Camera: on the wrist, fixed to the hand. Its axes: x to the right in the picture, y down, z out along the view.
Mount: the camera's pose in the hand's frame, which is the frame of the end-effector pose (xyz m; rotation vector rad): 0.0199 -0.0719 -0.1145 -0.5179 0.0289 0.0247
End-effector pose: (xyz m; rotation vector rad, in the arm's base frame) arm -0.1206 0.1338 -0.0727 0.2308 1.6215 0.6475
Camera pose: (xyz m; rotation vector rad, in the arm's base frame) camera -0.2184 0.0536 -0.1245 -0.1392 1.4245 1.0659
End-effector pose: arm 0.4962 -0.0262 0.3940 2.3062 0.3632 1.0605
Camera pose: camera 0.4214 0.0844 0.4230 1.8379 0.0565 1.0539
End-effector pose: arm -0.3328 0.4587 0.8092 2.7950 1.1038 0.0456
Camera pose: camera -0.3759 0.5374 0.9123 2.3479 0.9032 0.3256
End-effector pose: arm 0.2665 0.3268 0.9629 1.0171 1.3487 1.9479
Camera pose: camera 0.1621 0.3075 0.8769 0.7535 0.7751 2.1733
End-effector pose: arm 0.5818 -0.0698 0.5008 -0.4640 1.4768 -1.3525
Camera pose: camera 0.4515 -0.0505 0.5374 -0.7512 1.8523 -0.9488
